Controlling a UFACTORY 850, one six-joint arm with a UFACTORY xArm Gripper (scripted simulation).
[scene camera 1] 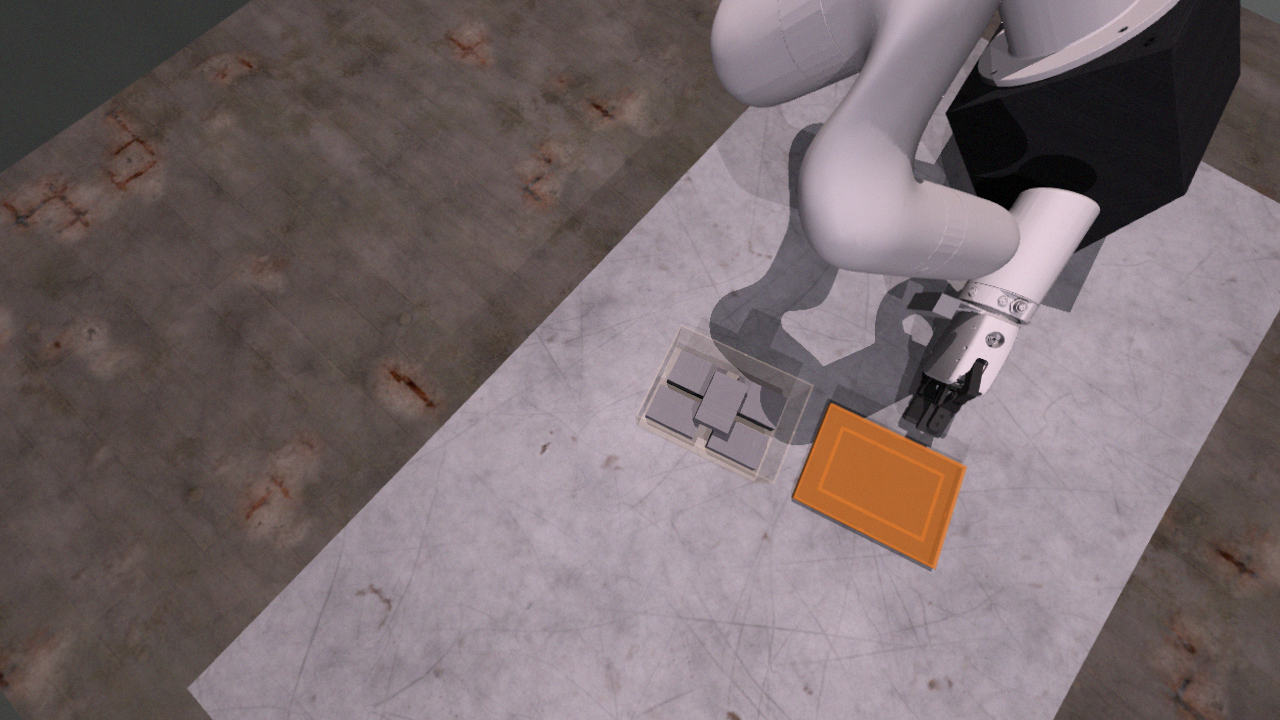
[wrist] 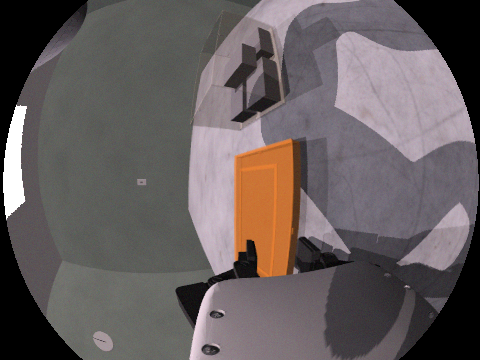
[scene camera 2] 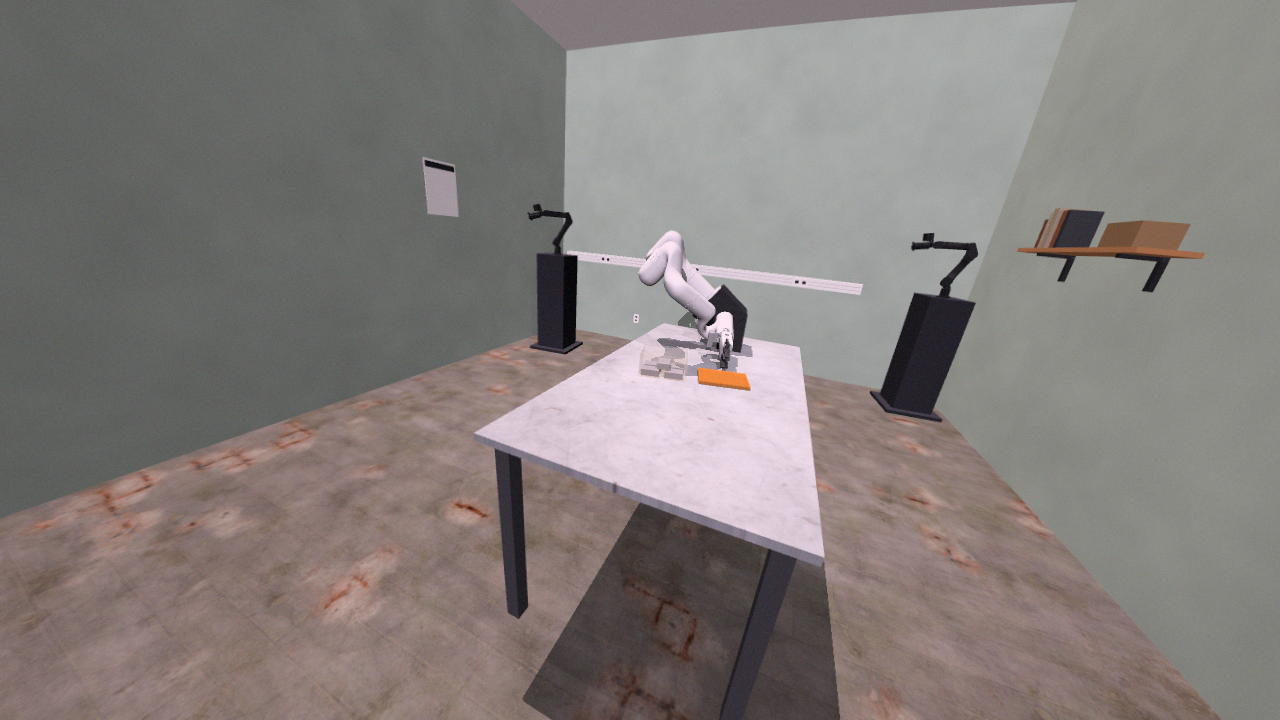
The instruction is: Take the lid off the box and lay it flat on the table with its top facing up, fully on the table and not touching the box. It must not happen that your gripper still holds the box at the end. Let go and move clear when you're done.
Note:
The pictures show: my gripper, a clear box and an orange lid.
My gripper also shows in the wrist view.

